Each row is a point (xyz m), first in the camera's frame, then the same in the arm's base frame.
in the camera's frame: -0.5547 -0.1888 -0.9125
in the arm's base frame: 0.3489 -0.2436 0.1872
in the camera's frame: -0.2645 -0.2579 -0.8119
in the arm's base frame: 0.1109 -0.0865 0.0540
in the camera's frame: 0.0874 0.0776 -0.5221
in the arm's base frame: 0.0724 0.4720 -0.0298
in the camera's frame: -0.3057 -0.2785 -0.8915
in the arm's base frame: 0.1092 -0.1575 0.1124
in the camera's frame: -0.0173 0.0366 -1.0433
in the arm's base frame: -0.0307 0.1677 0.3957
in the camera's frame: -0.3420 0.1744 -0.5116
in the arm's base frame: 0.4741 0.3015 0.0290
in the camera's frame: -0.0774 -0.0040 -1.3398
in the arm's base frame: -0.0969 -0.0180 0.6287
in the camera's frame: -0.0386 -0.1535 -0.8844
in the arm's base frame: -0.0499 0.0861 0.1616
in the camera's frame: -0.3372 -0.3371 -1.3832
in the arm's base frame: -0.0527 -0.4205 0.5008
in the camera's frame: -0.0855 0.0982 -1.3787
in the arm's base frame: -0.0553 0.0340 0.7158
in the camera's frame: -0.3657 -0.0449 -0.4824
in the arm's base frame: 0.4009 0.1441 -0.1101
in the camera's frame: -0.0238 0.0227 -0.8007
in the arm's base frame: 0.0474 0.2545 0.1825
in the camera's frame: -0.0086 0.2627 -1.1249
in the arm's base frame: 0.0409 0.2998 0.5835
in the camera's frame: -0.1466 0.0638 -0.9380
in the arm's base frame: 0.1227 0.1572 0.3256
